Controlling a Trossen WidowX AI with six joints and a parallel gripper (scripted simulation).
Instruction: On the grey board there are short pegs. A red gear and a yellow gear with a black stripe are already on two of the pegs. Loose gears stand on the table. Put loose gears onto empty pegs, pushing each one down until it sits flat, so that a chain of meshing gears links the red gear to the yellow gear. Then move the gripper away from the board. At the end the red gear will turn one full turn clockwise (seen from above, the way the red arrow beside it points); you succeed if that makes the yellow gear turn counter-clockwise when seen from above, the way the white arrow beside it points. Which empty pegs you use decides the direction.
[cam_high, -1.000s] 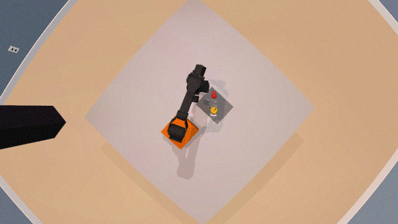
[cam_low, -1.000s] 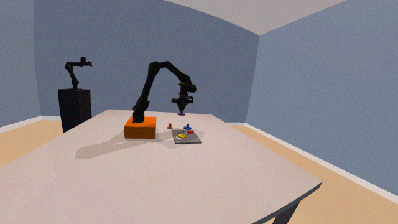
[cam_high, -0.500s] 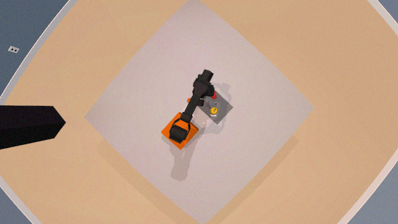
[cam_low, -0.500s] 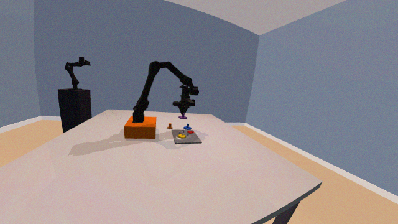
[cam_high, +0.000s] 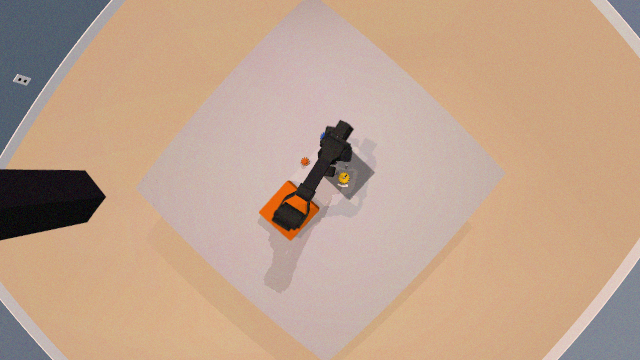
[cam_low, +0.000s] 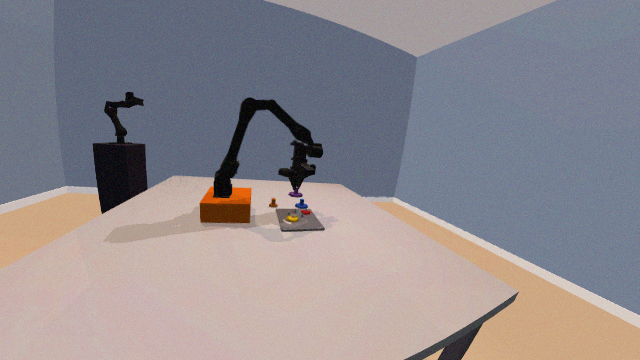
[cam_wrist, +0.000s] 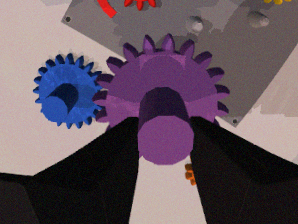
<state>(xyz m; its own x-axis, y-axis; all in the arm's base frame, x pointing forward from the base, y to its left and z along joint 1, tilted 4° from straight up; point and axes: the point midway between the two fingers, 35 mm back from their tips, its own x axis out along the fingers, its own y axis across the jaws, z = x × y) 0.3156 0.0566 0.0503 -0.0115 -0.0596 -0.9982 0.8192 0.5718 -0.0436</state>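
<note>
My gripper tip is 50 mm short of the red gear, 50 mm to the left of it and 90 mm above it. The rest, counted from my gripper tip: orange gear (100 mm behind, 50 mm to the left, 90 mm below); then blue gear (50 mm ahead, 60 mm to the left, 90 mm below); then purple gear (10 mm below).
</note>
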